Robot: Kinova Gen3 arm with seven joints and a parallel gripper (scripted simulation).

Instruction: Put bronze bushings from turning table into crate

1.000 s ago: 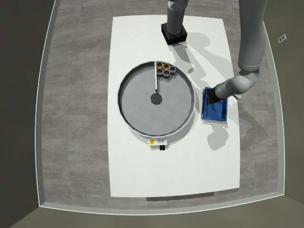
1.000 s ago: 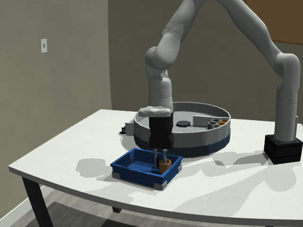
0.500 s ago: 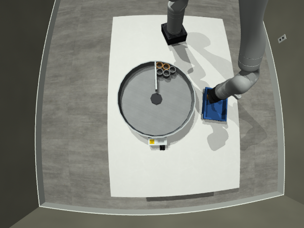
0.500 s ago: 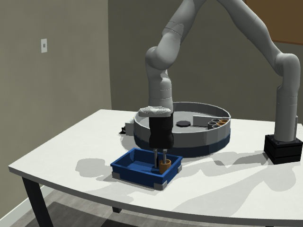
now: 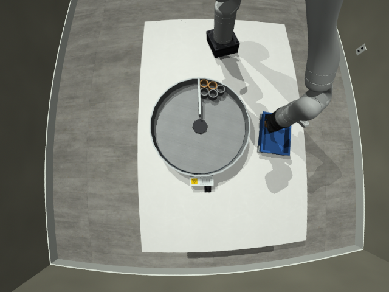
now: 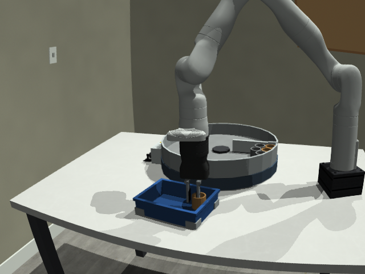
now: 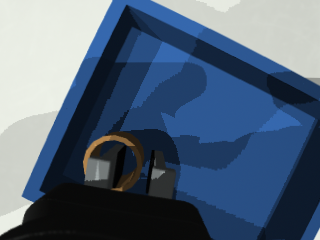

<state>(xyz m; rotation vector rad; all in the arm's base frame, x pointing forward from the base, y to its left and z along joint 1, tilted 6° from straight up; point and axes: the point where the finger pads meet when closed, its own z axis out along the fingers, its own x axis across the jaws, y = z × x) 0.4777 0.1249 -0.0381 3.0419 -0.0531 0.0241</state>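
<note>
The blue crate lies 4 cm ahead of my hand, 2 cm below it and 1 cm to the left of it. The rest, counted from my hand: round turning table: 33 cm to the right, 5 cm behind, 1 cm above.
</note>
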